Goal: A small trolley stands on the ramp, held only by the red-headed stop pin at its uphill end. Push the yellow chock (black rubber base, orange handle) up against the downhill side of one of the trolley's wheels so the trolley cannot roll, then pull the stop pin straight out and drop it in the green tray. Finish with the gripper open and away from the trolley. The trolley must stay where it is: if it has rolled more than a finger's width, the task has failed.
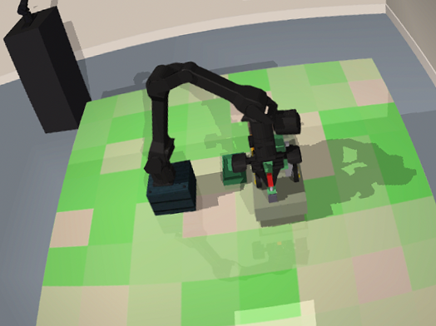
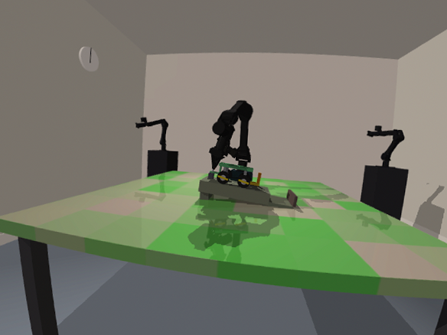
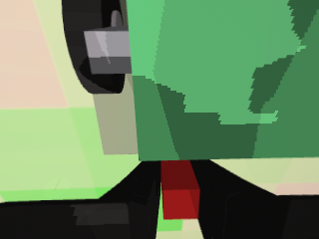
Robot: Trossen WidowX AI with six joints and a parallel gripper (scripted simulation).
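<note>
My gripper tip is 6 cm past the yellow chock, 19 cm to the right of it and 5 cm above it. The rest, counted from my gripper tip: red-headed stop pin (right at my gripper tip); then trolley (1 cm ahead, 11 cm to the left, 2 cm below); then grey ramp (1 cm ahead, 11 cm to the left, 8 cm below).
</note>
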